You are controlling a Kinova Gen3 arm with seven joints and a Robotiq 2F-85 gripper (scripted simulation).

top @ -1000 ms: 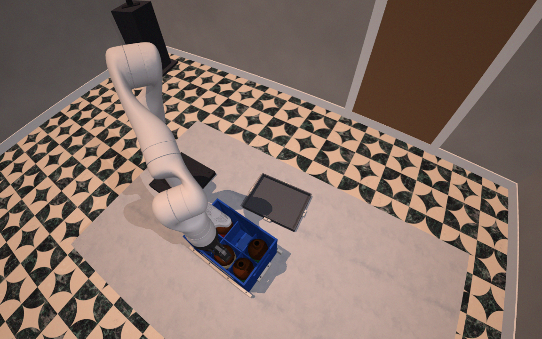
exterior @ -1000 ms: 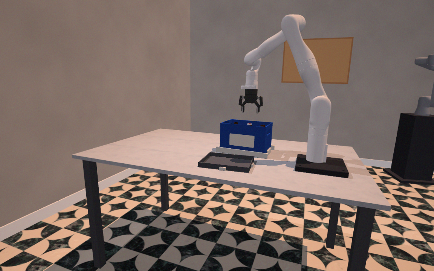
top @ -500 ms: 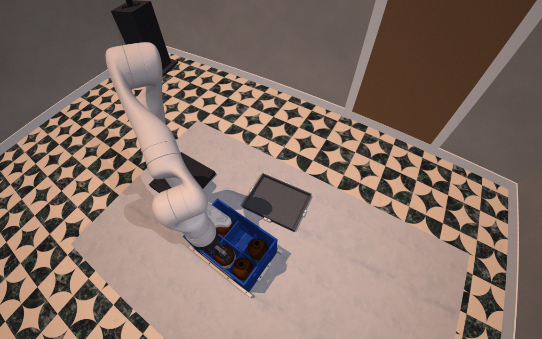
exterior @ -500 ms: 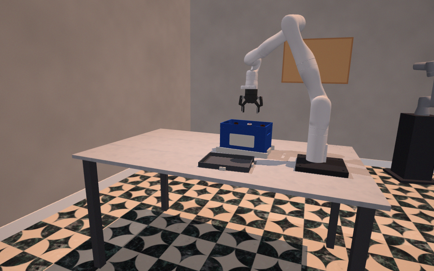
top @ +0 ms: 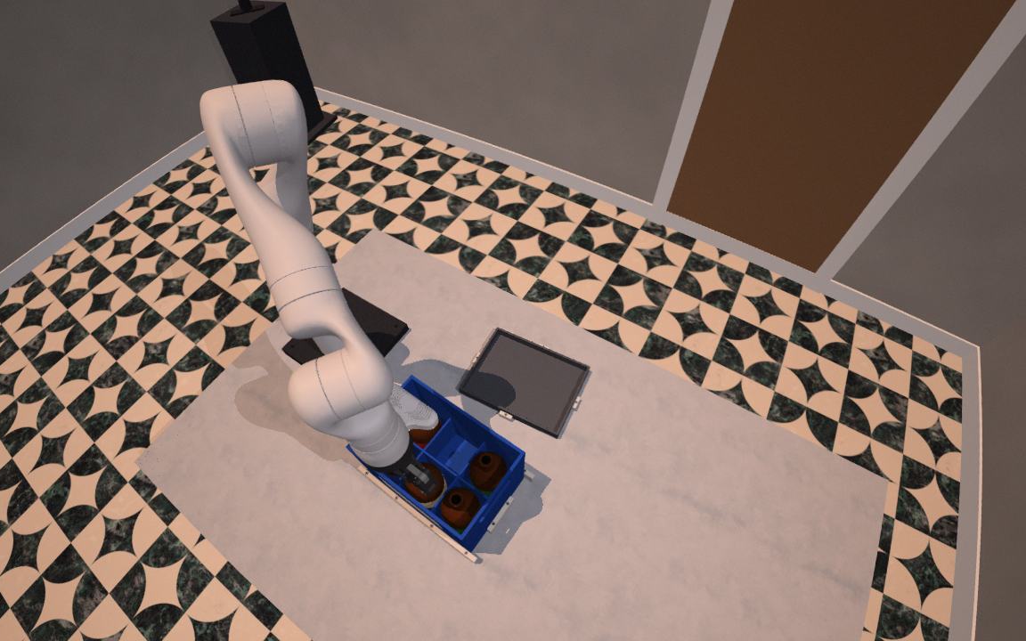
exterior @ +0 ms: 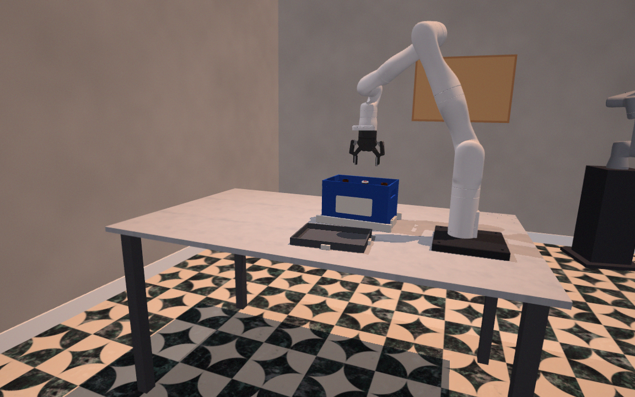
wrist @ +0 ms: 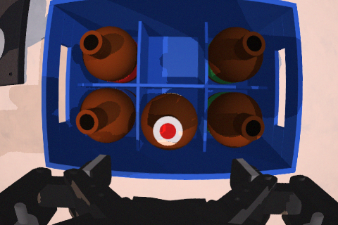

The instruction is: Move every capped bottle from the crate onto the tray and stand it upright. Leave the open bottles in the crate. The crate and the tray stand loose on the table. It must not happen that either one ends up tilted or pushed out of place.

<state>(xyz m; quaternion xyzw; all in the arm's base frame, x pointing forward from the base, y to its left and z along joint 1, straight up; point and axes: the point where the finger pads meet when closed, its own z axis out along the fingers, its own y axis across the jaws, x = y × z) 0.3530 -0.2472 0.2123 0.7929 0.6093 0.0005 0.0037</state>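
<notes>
The brown capped bottle lies 150 mm below my hand and 20 mm to the left of it. Also, from my hand: dark tray (330 mm to the left, 220 mm below, 100 mm ahead); then blue crate (150 mm below, 60 mm to the left, 10 mm ahead).
</notes>
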